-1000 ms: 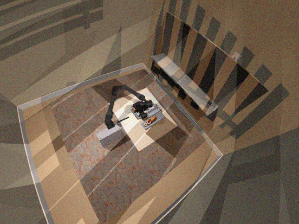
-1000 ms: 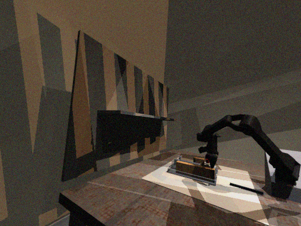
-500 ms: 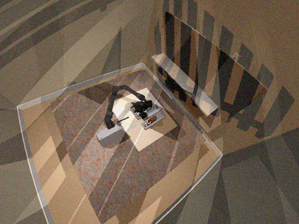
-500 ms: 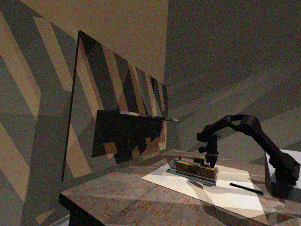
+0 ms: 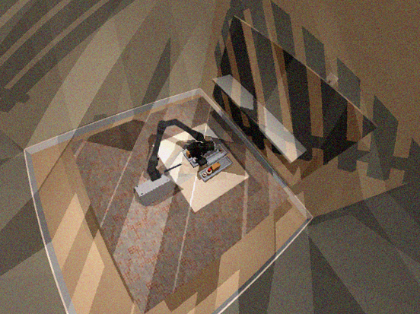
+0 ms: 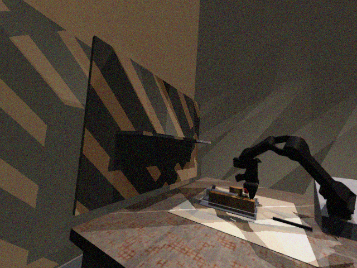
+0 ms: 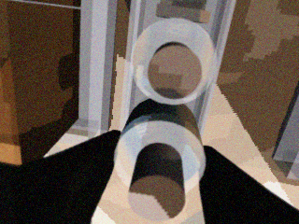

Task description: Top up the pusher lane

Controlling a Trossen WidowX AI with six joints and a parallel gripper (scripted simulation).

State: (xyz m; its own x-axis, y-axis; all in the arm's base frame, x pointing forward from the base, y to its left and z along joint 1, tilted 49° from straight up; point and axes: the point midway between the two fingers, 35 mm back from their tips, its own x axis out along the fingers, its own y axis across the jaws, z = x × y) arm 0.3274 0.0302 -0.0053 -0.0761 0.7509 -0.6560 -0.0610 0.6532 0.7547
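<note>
My gripper tip is now 15 cm short of the grey lane, 1 cm to the left of it and 4 cm above it. From my gripper tip the other things lie so: thin black rod: 17 cm behind, 4 cm to the left, 5 cm below; then wall shelf: 51 cm ahead, 1 cm to the left, 31 cm above.
</note>
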